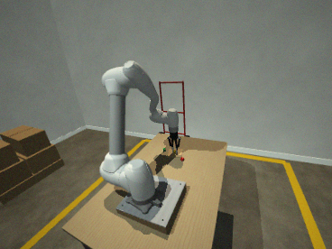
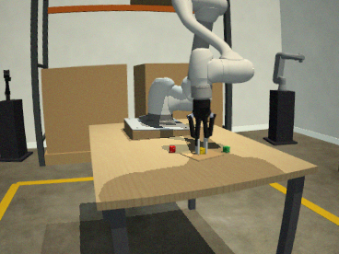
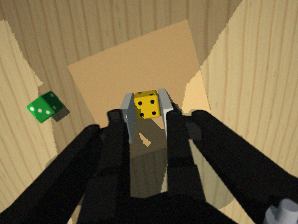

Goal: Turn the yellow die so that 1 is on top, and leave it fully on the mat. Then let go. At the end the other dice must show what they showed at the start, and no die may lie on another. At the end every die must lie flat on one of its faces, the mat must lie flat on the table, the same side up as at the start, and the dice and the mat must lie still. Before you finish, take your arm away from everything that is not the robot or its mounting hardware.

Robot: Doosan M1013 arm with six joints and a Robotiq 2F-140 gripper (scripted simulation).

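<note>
My gripper is now 20 mm above the yellow die. From my hand the other things lie so: green die: 20 mm behind, 120 mm to the left, 30 mm below; tan mat: 40 mm below; red die: 60 mm behind, 120 mm to the right, 30 mm below.
</note>
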